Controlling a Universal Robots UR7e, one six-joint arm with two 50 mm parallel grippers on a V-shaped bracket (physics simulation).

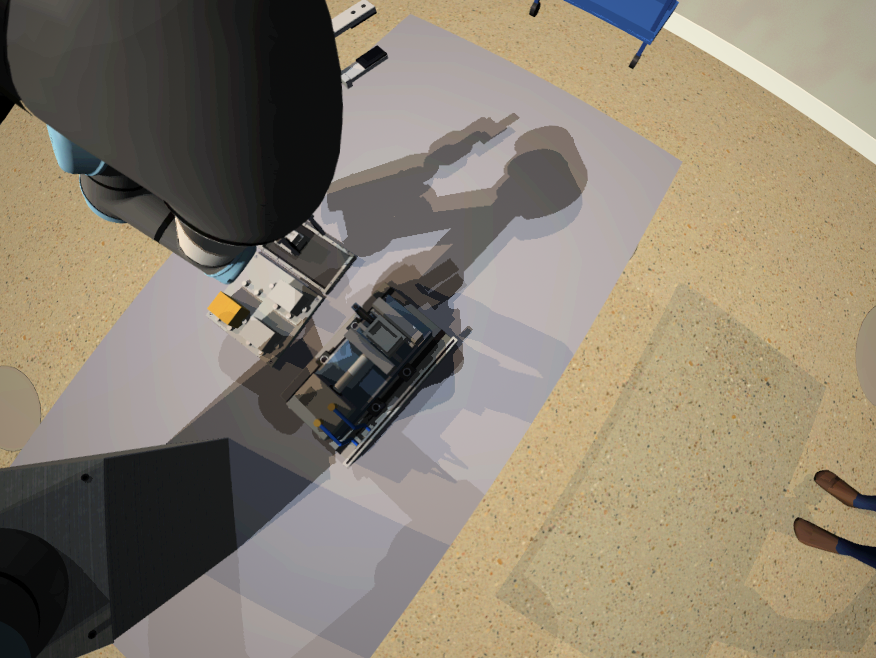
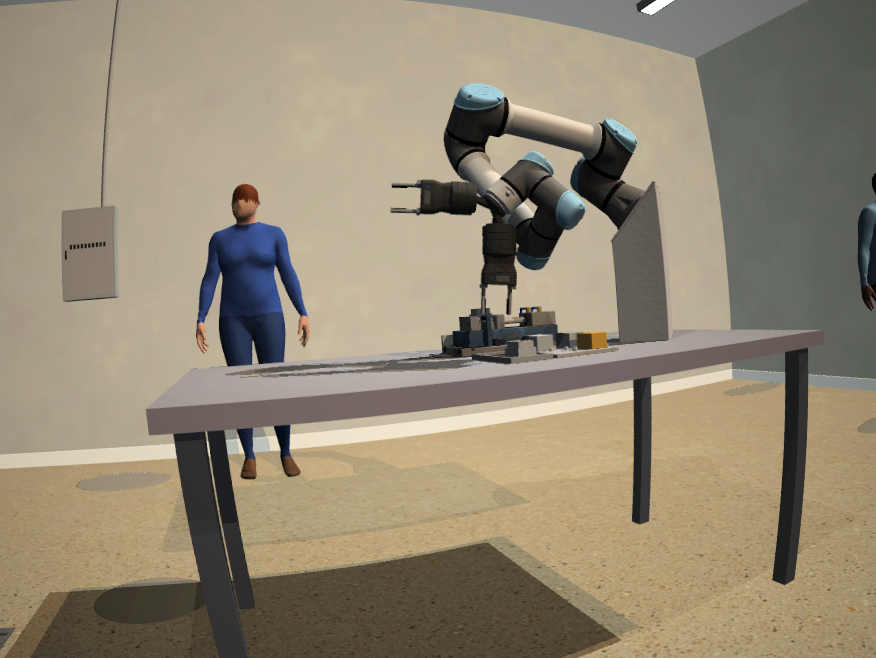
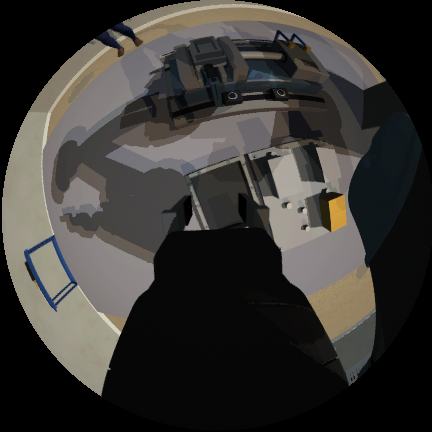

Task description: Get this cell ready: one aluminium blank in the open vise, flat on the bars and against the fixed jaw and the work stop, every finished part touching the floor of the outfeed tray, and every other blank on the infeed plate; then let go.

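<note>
My gripper points down, open and empty, above the dark-floored outfeed tray. A second gripper on the bracket points sideways, its fingers apart. The vise stands beyond the tray. A grey block with a square outline on top sits at its jaws; I cannot tell its seating. Pale aluminium blocks and an orange block stand on the infeed plate. The tray floor is partly hidden by my gripper.
Small pegs stand up from the infeed plate. Blue-handled fittings are at one vise end. The arm's grey pedestal is on the table. A blue cart and a person are beyond the table.
</note>
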